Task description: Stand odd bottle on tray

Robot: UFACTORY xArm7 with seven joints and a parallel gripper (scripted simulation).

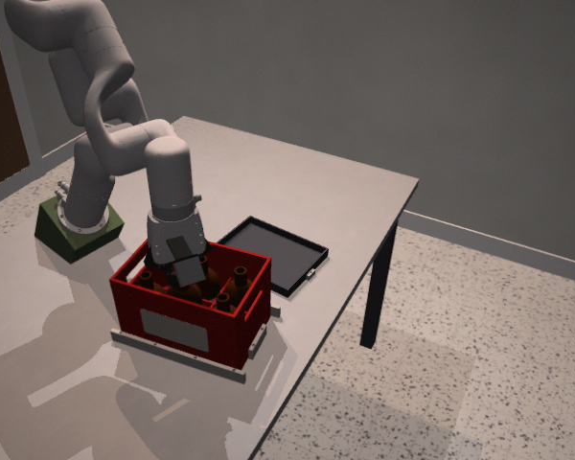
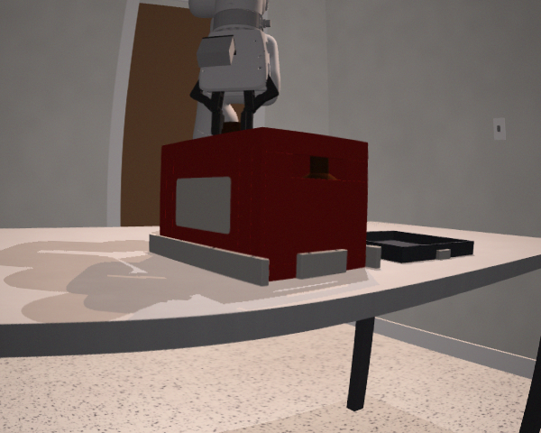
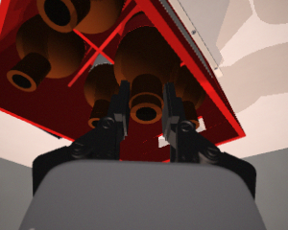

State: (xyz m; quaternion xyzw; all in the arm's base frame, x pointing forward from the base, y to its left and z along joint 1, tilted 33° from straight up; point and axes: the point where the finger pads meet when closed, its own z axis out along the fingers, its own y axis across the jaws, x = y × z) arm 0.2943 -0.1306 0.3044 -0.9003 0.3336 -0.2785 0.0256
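The red crate lies 4 cm to the left of my hand and 11 cm below it. Also, from my hand: black tray 4 cm ahead, 33 cm to the left, 18 cm below.
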